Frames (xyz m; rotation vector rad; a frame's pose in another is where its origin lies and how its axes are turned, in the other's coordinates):
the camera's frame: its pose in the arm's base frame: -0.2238 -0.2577 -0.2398 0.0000 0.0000 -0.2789
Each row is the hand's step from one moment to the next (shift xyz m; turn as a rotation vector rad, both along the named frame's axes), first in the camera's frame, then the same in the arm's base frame.
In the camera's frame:
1: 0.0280 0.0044 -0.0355 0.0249 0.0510 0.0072
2: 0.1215 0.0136 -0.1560 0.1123 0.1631 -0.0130
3: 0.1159 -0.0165 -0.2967 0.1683 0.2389 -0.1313
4: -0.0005 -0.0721 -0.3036 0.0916 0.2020 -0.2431
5: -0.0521 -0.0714 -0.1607 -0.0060 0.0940 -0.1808
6: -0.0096 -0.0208 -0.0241 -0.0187 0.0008 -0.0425
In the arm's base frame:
1: 0.0281 -0.0035 -0.0355 0.0380 0.0422 0.0072
2: 0.1205 -0.0204 -0.1560 0.1529 0.1259 -0.0130
3: 0.1069 -0.0478 -0.2967 0.2276 0.1833 -0.1313
4: -0.0203 -0.0692 -0.3036 0.1437 0.1690 -0.2431
5: -0.0697 -0.0543 -0.1607 0.0201 0.0920 -0.1808
6: -0.0150 -0.0174 -0.0241 -0.0178 0.0059 -0.0425

